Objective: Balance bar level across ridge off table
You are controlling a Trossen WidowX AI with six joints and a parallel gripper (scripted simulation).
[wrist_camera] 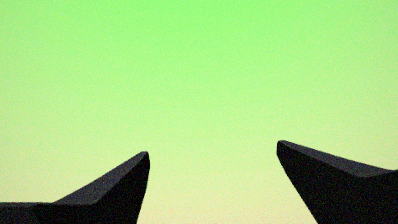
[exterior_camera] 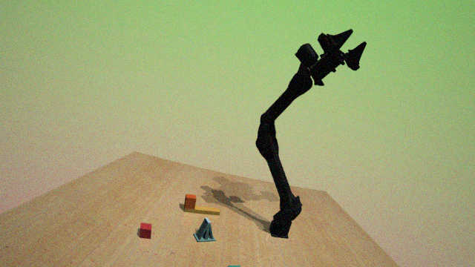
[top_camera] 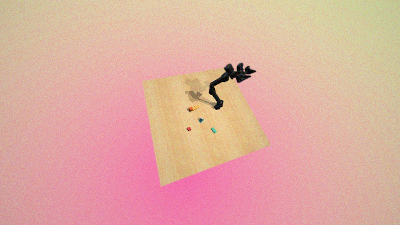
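Right now my gripper tip is 690 mm above the bar, 390 mm short of it and 170 mm to the left of it. Round my gripper tip: teal block 710 mm below, 230 mm ahead, 160 mm to the left; then small red cube 700 mm below, 500 mm ahead, 70 mm to the left.
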